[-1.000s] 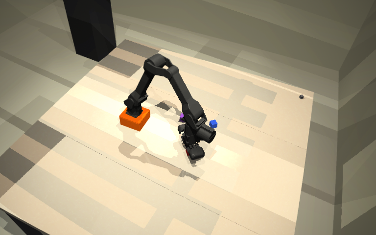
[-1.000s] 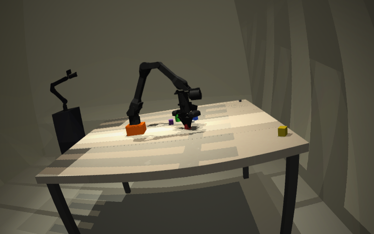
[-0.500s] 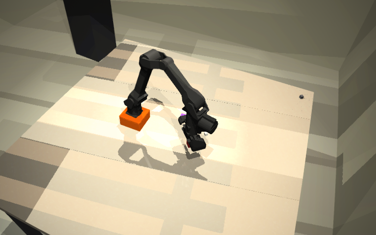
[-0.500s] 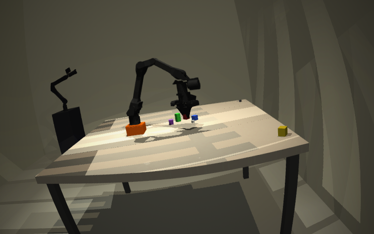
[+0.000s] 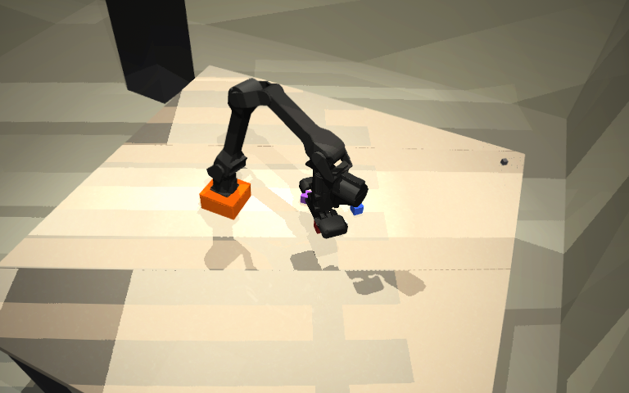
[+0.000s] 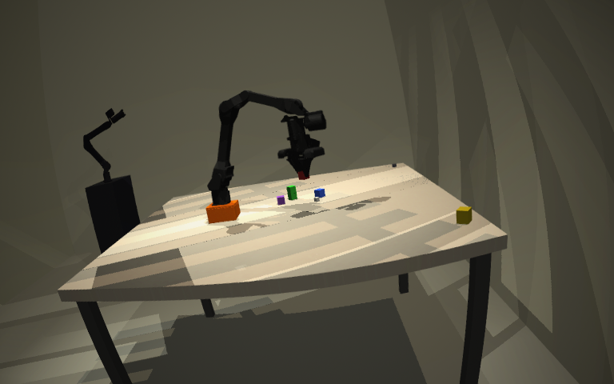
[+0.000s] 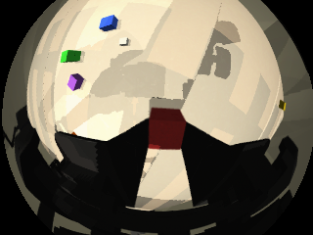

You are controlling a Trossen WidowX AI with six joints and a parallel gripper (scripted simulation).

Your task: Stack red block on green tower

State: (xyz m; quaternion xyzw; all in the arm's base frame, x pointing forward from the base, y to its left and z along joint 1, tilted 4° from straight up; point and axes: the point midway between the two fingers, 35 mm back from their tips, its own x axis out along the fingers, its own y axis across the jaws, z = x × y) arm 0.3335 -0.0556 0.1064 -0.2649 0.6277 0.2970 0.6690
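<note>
Now: the purple cube 17 cm to the left of my gripper tip, 12 cm behind it and 11 cm below it. Also, from my gripper tip: blue cube: 21 cm to the left, 11 cm below, 3 cm ahead; then red block: 1 cm above; then small white cube: 14 cm to the left, 12 cm below, 2 cm ahead.
</note>
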